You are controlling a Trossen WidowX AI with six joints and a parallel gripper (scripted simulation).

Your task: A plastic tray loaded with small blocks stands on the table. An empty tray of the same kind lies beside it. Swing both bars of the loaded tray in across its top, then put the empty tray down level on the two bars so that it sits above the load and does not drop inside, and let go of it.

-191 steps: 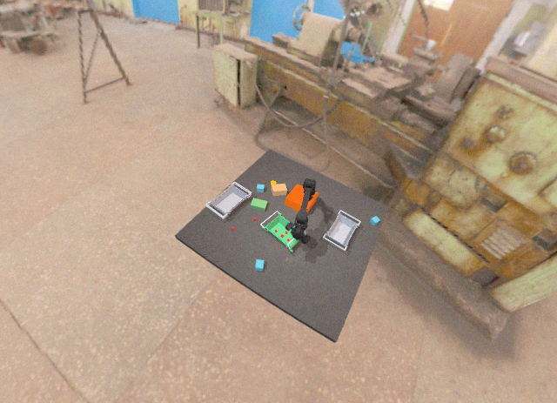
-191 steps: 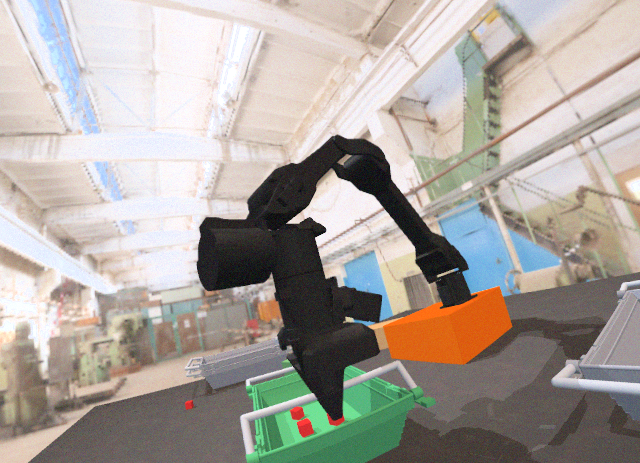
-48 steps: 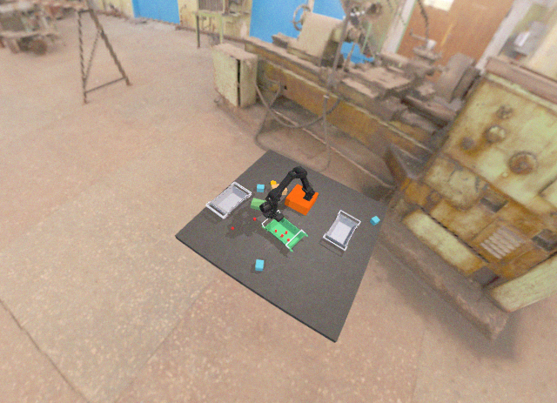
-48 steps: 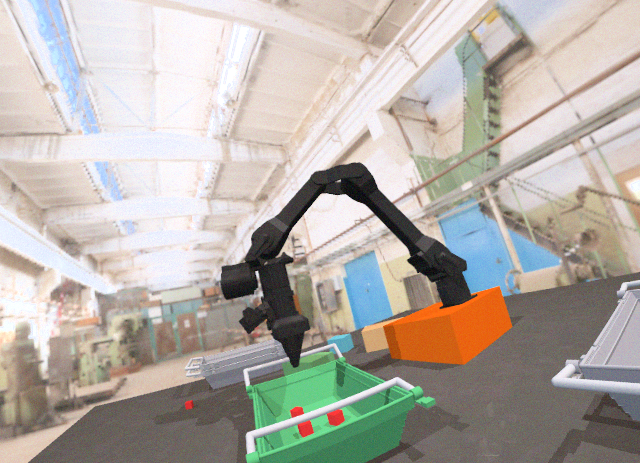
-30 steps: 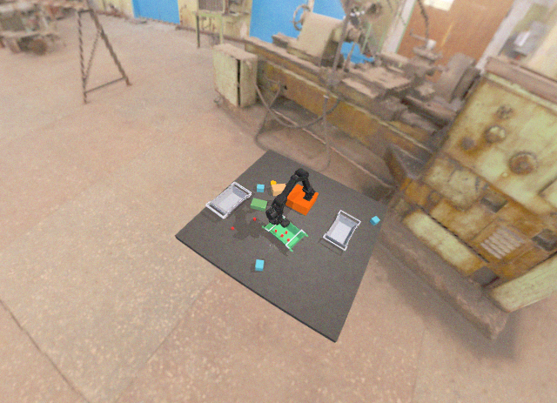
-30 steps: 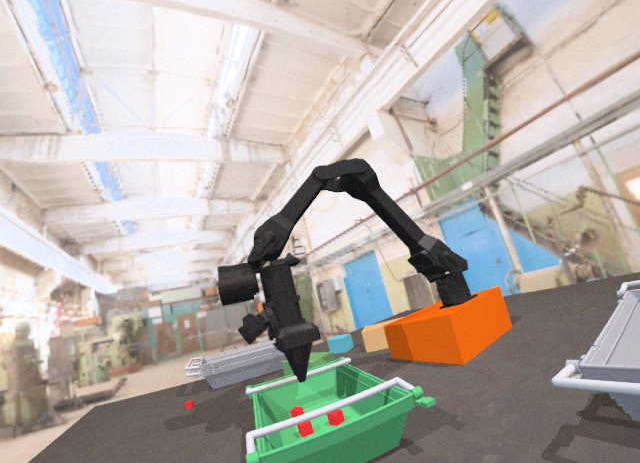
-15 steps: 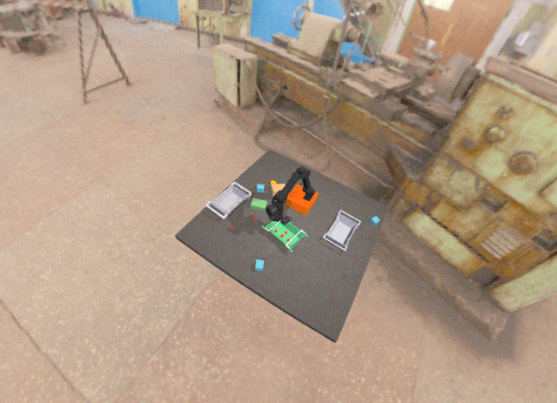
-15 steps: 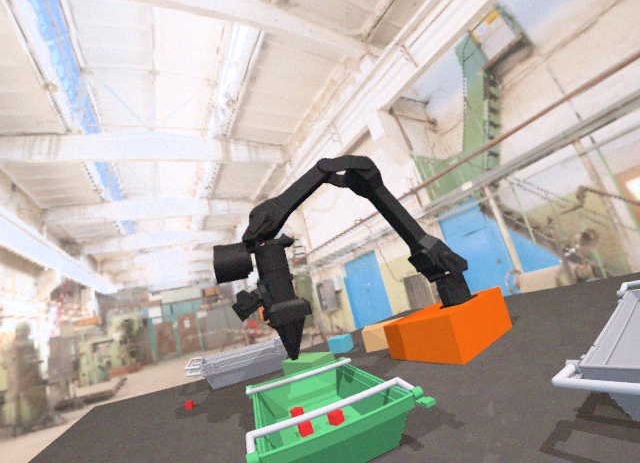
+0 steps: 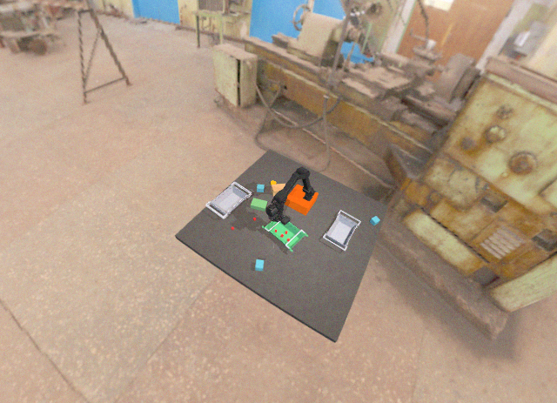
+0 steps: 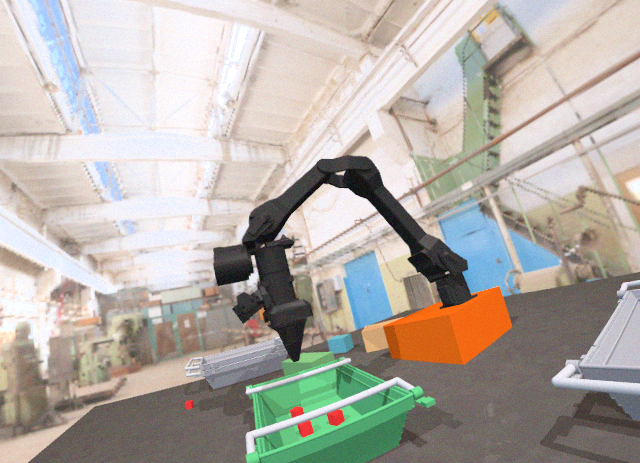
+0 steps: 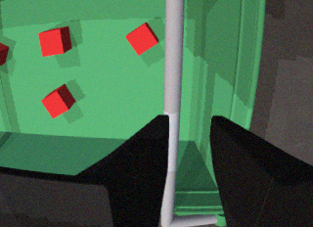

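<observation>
My gripper tip is 28 cm past the grey tray, 44 cm to the right of it and 5 cm above it. The rest, counted from my gripper tip: tan block 33 cm behind, 19 cm to the right, 6 cm below; then green block 10 cm behind, 23 cm to the right, 7 cm below.
</observation>
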